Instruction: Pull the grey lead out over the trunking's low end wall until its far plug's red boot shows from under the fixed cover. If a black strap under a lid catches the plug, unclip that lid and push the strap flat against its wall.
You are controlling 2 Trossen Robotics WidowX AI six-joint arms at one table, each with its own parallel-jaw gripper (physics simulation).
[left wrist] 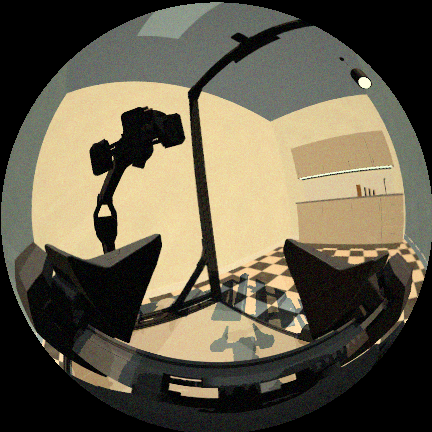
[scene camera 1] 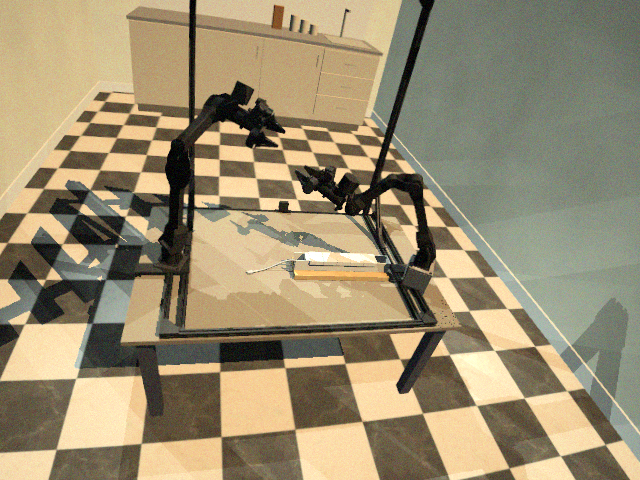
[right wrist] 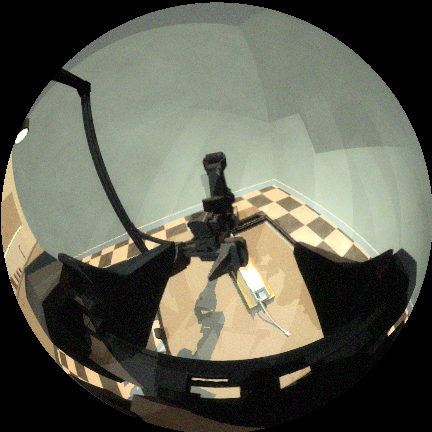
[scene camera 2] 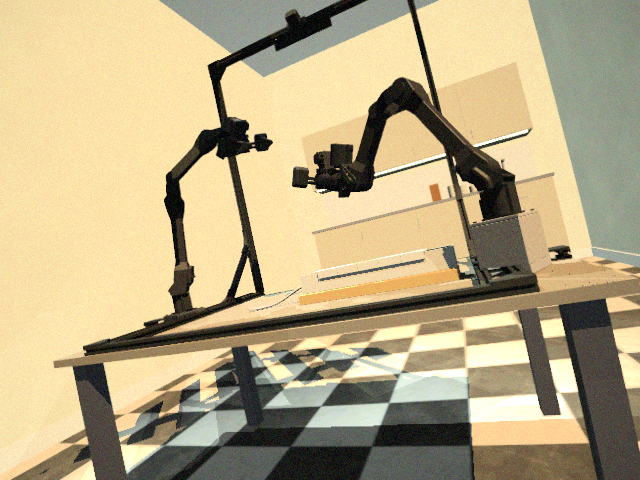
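Seen in the pictures: left gripper, fingertip midpoint: (left wrist: 224, 243) (scene camera 1: 300, 168) (right wrist: 186, 277) (scene camera 2: 306, 179); right gripper, fingertip midpoint: (left wrist: 120, 132) (scene camera 1: 281, 139) (right wrist: 237, 248) (scene camera 2: 262, 143); left arm's base, link origin: (scene camera 1: 422, 264) (right wrist: 227, 210) (scene camera 2: 503, 216); right arm's base, link origin: (scene camera 1: 171, 259) (scene camera 2: 184, 311).
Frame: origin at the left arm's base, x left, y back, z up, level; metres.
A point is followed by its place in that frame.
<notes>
The white trunking (scene camera 1: 330, 262) (scene camera 2: 361, 272) (right wrist: 251, 280) lies on the table, with an orange-yellow strip (scene camera 1: 341, 275) {x 0.138, y -0.293, z -0.090 m} (scene camera 2: 382, 287) {x 0.124, y -0.259, z -0.103 m} along its near side. The grey lead (scene camera 1: 266, 268) {x 0.240, y -0.578, z -0.104 m} (scene camera 2: 279, 301) {x 0.230, y -0.569, z -0.102 m} (right wrist: 271, 319) {x 0.222, y -0.564, z -0.098 m} runs out over its end at the left in scene camera 1; its loose end rests on the table. No red boot or black strap can be made out. My left gripper (scene camera 1: 301, 173) {x 0.030, y -0.575, z 0.256 m} (left wrist: 224, 243) {x 0.030, y -0.575, z 0.256 m} is open and empty, high above the table beyond the trunking. My right gripper (scene camera 1: 280, 137) {x 0.138, y -0.624, z 0.396 m} is open and empty, higher and farther left in scene camera 1.
A dark frame (scene camera 1: 299, 329) {x 0.472, y -0.346, z -0.095 m} borders the table, with upright posts (scene camera 1: 192, 103) {x 0.052, y -1.043, z 0.392 m} (scene camera 2: 240, 206) {x 0.051, y -1.041, z 0.280 m} and an overhead bar (scene camera 2: 253, 47) {x -0.062, y -0.854, z 0.909 m}. The arms' bases stand at the table's two sides; the left one is close to the trunking's right end. The two grippers are apart.
</notes>
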